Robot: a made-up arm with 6 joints.
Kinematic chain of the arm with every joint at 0, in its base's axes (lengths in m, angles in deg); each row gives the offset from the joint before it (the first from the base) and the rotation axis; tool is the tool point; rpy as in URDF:
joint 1: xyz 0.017 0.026 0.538 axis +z
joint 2: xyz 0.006 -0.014 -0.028 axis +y
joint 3: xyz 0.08 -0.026 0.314 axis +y
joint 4: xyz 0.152 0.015 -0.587 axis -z
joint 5: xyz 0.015 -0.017 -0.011 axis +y
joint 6: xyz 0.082 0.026 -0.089 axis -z
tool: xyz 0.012 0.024 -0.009 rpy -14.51 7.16 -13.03
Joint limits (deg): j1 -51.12..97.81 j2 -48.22..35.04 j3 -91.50..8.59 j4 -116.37..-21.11 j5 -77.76..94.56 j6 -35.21..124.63
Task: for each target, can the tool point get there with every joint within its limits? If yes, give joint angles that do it. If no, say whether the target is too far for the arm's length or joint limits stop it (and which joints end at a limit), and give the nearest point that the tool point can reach.
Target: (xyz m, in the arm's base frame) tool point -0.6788 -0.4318 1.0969
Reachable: no: joint limits stop it (at a limit: joint 1, joint 2, joint 3) | nearest point -0.0962 0.0314 1.2975 | short by 0.771 m
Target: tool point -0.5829 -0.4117 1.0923
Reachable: no: joint limits stop it (at a limit: joint 1, joint 2, joint 3) | nearest point -0.0901 0.0261 1.2932 | short by 0.689 m
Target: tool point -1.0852 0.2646 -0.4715
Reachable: no: too far | nearest point -0.1453 0.3356 0.0378 | short by 1.071 m
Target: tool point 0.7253 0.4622 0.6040
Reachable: yes | joints 31.47 3.45 -65.73 -60.56 44.98 46.75
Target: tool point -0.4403 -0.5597 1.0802
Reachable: no: joint limits stop it (at a limit: joint 1, joint 2, joint 5, joint 6) | nearest point 0.1361 -0.3135 1.2293 | short by 0.644 m
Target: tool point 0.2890 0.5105 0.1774
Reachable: yes | joints 50.23 25.44 -34.13 -57.60 -32.54 103.25
